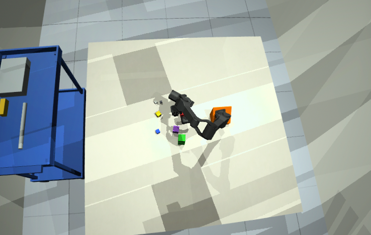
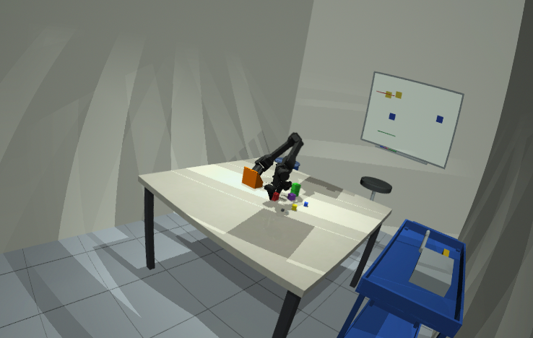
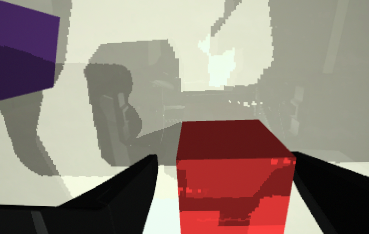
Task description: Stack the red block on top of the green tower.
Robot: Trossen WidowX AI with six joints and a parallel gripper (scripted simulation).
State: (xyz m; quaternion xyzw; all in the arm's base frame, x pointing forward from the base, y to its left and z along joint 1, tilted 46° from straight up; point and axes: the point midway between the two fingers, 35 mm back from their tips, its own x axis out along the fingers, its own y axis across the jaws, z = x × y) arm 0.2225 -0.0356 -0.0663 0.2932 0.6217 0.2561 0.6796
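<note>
My gripper tip is 50 mm short of the green block, 180 mm to the right of it and 60 mm below it. From my gripper tip the other things lie so: yellow block: 160 mm ahead, 20 mm to the right, 10 mm above; red block: 20 mm above; purple block: 70 mm ahead, 100 mm to the left, 10 mm above.
</note>
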